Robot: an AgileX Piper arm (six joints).
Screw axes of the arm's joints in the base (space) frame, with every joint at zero. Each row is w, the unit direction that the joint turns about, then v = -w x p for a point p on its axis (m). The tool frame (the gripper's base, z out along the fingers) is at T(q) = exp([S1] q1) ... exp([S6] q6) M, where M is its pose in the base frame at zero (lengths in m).
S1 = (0, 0, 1, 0.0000, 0.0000, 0.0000)
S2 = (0, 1, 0, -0.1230, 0.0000, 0.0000)
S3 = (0, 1, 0, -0.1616, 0.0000, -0.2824)
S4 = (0.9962, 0, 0.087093, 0.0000, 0.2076, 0.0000)
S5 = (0, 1, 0, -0.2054, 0.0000, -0.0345)
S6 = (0.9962, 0, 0.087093, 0.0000, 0.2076, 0.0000)
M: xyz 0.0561 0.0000 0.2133 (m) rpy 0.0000 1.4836 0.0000 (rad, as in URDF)
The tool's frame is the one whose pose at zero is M.
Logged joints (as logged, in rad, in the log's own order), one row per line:
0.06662, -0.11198, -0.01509, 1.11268, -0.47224, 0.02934
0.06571, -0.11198, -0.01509, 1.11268, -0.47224, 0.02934
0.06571, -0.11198, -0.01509, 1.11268, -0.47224, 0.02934
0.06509, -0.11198, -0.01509, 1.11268, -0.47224, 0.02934
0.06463, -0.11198, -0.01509, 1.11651, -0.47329, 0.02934
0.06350, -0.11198, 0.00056, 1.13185, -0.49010, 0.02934
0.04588, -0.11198, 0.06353, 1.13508, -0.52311, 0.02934
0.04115, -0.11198, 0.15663, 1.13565, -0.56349, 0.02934
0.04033, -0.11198, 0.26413, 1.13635, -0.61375, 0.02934
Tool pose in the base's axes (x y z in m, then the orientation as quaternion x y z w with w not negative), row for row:
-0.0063, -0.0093, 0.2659, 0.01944, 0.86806, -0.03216, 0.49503
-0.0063, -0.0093, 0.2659, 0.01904, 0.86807, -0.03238, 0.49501
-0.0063, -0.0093, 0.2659, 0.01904, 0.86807, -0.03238, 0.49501
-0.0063, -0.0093, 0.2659, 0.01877, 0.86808, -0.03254, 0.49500
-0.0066, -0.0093, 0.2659, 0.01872, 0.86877, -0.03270, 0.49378
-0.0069, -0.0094, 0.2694, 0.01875, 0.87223, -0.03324, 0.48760
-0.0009, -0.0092, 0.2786, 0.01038, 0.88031, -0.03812, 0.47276
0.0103, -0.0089, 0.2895, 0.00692, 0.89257, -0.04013, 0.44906
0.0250, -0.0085, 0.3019, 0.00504, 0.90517, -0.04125, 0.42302
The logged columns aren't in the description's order. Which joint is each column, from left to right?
Columns, left to right: q6, q4, q2, q5, q3, q1.
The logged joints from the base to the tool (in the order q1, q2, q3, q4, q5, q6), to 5 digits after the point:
0.02934, -0.01509, -0.47224, -0.11198, 1.11268, 0.06662
0.02934, -0.01509, -0.47224, -0.11198, 1.11268, 0.06571
0.02934, -0.01509, -0.47224, -0.11198, 1.11268, 0.06571
0.02934, -0.01509, -0.47224, -0.11198, 1.11268, 0.06509
0.02934, -0.01509, -0.47329, -0.11198, 1.11651, 0.06463
0.02934, 0.00056, -0.49010, -0.11198, 1.13185, 0.06350
0.02934, 0.06353, -0.52311, -0.11198, 1.13508, 0.04588
0.02934, 0.15663, -0.56349, -0.11198, 1.13565, 0.04115
0.02934, 0.26413, -0.61375, -0.11198, 1.13635, 0.04033

